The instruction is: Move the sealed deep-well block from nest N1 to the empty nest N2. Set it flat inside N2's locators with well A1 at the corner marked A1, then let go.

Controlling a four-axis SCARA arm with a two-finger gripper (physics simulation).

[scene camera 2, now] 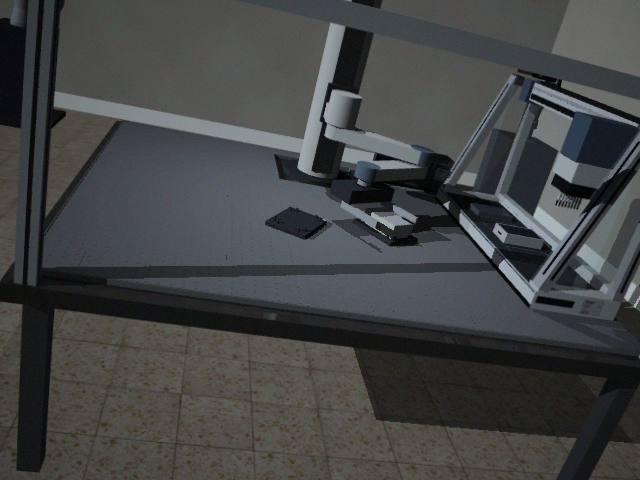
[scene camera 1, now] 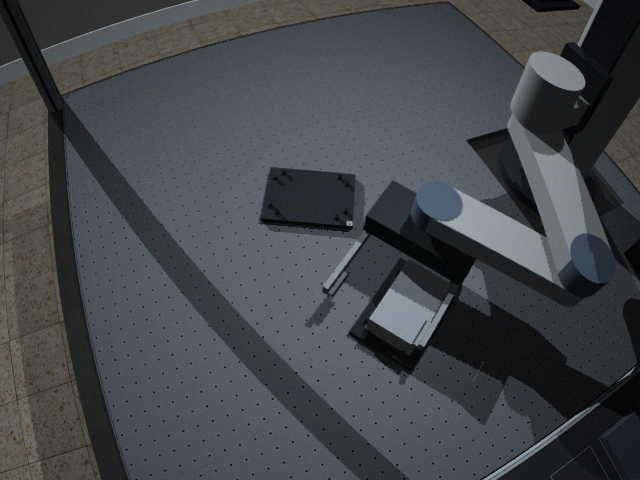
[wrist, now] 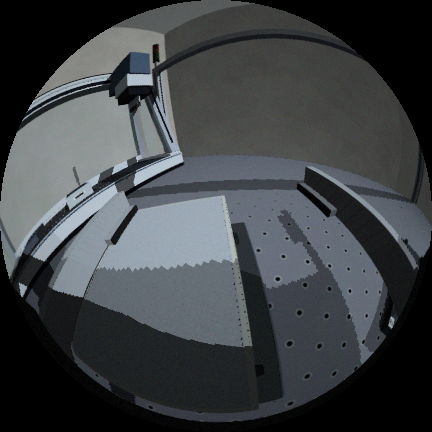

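The pale sealed block is over dark nest N1; I cannot tell whether it lies fully flat. My gripper is open and low, its fingers on both sides of the block. The block is off-centre, close against the left finger in the wrist view, with a wide gap to the right finger. Contact is unclear. N1's corner mark is hidden. Nest N2 holds no block; its white corner tag shows in scene camera 1.
The arm reaches over the perforated table. A framed machine with a blue and white head stands beside the work area. A dark frame post rises at the table's left corner in scene camera 2.
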